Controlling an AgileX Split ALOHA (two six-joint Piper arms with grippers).
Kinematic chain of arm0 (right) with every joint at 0, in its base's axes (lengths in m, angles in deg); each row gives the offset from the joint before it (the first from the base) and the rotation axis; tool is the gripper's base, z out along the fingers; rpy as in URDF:
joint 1: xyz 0 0 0.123 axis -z
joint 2: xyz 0 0 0 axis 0.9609 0.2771 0
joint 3: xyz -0.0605 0.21 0.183 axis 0.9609 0.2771 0
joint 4: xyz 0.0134 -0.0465 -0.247 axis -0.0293 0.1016 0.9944
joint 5: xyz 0 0 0 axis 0.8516 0.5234 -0.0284
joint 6: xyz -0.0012 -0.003 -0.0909 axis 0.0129 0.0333 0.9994
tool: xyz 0 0 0 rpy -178.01 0.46 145.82
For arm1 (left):
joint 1: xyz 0 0 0.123 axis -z
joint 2: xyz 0 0 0 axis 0.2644 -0.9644 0
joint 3: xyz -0.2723 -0.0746 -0.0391 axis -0.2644 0.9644 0
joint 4: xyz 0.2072 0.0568 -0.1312 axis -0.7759 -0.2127 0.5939
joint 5: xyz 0 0 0 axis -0.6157 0.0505 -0.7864
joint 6: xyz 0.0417 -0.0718 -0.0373 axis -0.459 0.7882 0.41
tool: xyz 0 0 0 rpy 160.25 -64.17 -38.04
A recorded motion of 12 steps. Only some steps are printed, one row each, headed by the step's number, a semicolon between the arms.
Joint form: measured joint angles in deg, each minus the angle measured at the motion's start. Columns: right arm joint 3, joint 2, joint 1, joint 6, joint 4, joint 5; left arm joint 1, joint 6, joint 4, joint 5, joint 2, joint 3.
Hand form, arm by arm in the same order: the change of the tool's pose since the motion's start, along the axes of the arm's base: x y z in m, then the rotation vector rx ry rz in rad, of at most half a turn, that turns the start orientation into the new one. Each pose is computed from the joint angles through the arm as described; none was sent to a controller.
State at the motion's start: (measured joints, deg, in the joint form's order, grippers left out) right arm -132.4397 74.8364 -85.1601 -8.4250 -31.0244 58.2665; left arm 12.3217 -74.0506 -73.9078 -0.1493 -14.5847 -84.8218
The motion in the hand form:
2: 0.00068 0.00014 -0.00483 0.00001 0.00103 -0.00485; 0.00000 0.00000 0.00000 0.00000 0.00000 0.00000
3: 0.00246 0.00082 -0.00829 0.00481 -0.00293 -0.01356; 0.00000 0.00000 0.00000 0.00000 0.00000 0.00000
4: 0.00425 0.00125 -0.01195 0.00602 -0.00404 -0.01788; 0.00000 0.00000 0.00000 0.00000 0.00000 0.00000
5: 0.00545 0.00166 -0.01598 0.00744 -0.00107 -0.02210; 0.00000 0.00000 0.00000 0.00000 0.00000 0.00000
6: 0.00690 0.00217 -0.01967 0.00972 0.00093 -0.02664; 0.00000 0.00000 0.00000 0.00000 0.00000 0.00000
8: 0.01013 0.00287 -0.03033 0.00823 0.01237 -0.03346; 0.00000 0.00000 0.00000 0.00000 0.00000 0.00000
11: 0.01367 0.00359 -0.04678 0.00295 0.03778 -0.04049; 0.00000 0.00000 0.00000 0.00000 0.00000 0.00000
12: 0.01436 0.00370 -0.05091 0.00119 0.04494 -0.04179; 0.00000 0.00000 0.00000 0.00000 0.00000 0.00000
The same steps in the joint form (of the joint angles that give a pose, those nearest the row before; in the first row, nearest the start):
2: 0.45 0.49 0.00 0.00 -0.14 -0.91; 0.00 0.00 0.00 0.00 0.00 0.00
3: 0.54 1.00 0.00 -0.10 -0.52 -1.85; 0.00 0.00 0.00 0.00 0.00 0.00
4: 0.54 1.59 0.00 -0.10 -0.69 -2.55; 0.00 0.00 0.00 0.00 0.00 0.00
5: 0.64 2.18 0.00 -0.10 -0.90 -3.10; 0.00 0.00 0.00 0.00 0.00 0.00
6: 0.64 2.77 0.00 -0.10 -1.16 -3.64; 0.00 0.00 0.00 0.00 0.00 0.00
8: 0.64 4.46 0.00 -0.10 -1.41 -4.70; 0.00 0.00 0.00 0.00 0.00 0.00
11: 0.64 7.02 0.00 -0.10 -1.63 -5.82; 0.00 0.00 0.00 0.00 0.00 0.00
12: 0.64 7.65 0.00 -0.10 -1.66 -6.05; 0.00 0.00 0.00 0.00 0.00 0.00

